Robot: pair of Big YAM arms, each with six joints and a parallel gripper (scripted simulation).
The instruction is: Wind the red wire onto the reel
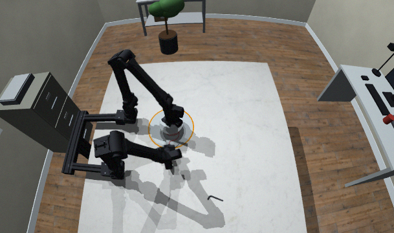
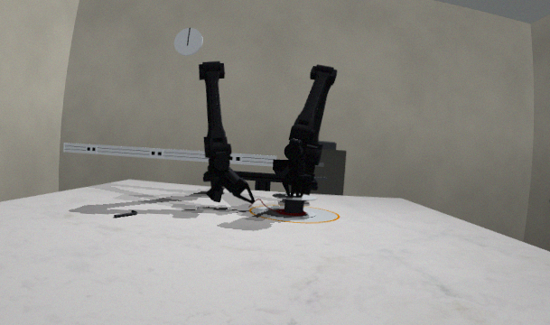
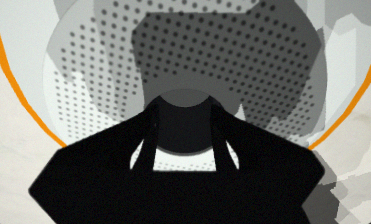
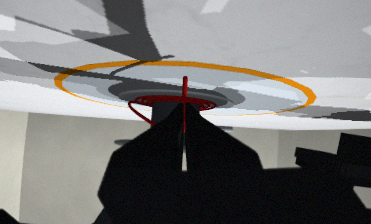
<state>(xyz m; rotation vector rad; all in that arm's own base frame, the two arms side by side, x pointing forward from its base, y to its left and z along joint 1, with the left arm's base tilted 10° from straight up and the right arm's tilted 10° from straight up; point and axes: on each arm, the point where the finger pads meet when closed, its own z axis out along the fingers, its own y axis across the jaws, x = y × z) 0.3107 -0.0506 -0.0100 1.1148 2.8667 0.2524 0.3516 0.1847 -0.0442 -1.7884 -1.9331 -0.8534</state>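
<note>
Right now my left hand is 60 mm above the orange painted ring and 10 mm past it. Also, from my left hand: black hex key: 490 mm to the right, 320 mm ahead, 50 mm below; reel: 20 mm below.
</note>
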